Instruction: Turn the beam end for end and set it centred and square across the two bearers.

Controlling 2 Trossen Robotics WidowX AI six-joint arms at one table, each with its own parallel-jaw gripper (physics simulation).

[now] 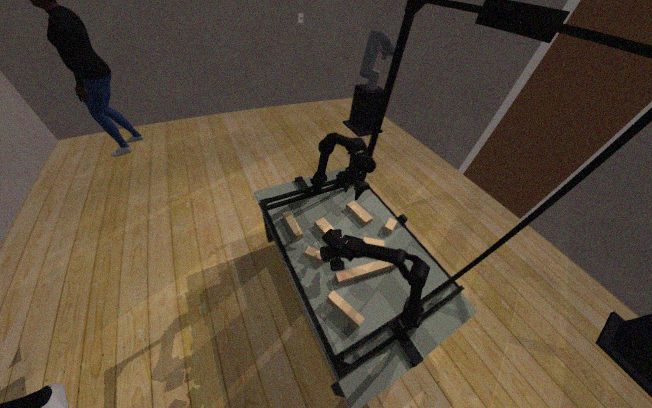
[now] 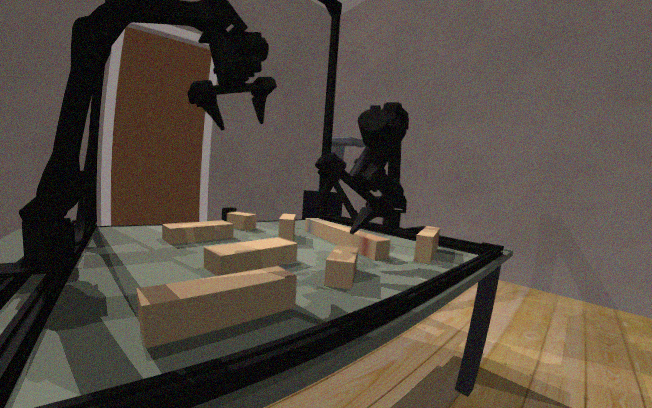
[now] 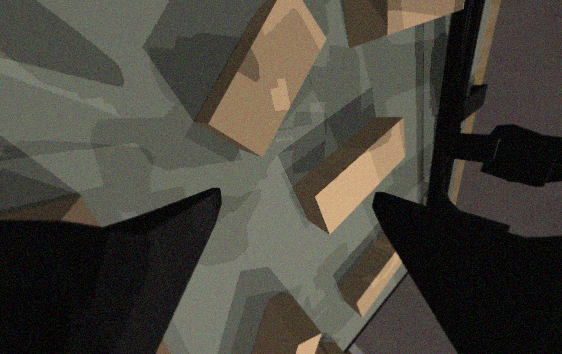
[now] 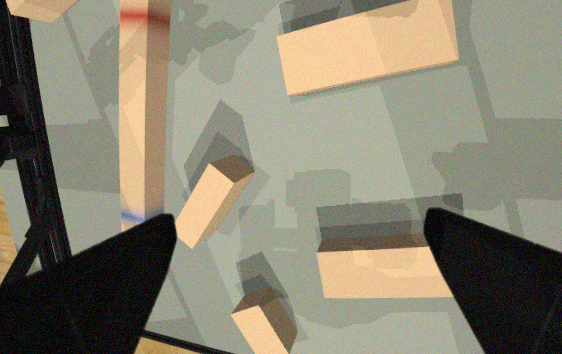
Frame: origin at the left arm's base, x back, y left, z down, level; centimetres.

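Seen in the pictures: left gripper, fingertip midpoint: (image 2: 334,221) (image 3: 297,197); right gripper, fingertip midpoint: (image 1: 350,196) (image 2: 243,126) (image 4: 300,223); left arm's base at its link origin: (image 1: 407,319) (image 2: 390,228) (image 4: 24,140); right arm's base at its link origin: (image 1: 316,188) (image 2: 49,255) (image 3: 450,145).
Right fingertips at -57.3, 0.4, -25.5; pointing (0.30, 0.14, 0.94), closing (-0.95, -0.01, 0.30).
Pixels of each thing's top centre, then the offset from my right fingertips to it, as dx, dy, dz.
- long beam at its top centre: (image 4: 131,124) (image 2: 340,227) (image 1: 369,267) +29.2, +2.1, +23.0
- long block at its top centre: (image 2: 223,282) (image 1: 292,223) -12.1, +26.2, +23.0
- lower block at its top centre: (image 2: 429,230) (image 1: 345,307) +40.3, +23.4, +21.1
- middle block at its top centre: (image 3: 274,76) (image 2: 343,253) (image 1: 316,253) +10.4, +22.7, +23.0
The long beam (image 1: 365,271) (image 2: 325,231) (image 4: 133,105) lies flat on the table, a red band near one end and a blue band near the other. Two roughly parallel blocks, probably the bearers, lie apart from it: one bearer (image 1: 324,225) (image 2: 250,255) (image 3: 360,180) (image 4: 367,52) and another bearer (image 1: 359,212) (image 2: 197,231) (image 3: 378,285) (image 4: 380,272). My left gripper (image 1: 332,260) (image 3: 297,197) is open and empty, above the table near the beam's red end. My right gripper (image 1: 358,194) (image 2: 242,126) (image 4: 300,223) is open and empty, high above the blocks.
Several other blocks lie around: a long block (image 1: 292,224) (image 2: 215,310), a lower block (image 1: 346,308) (image 2: 427,245), a middle block (image 1: 313,253) (image 2: 341,267) (image 3: 265,80) and short blocks (image 1: 374,241) (image 1: 391,225) (image 4: 215,200). A black frame (image 2: 300,337) edges the table.
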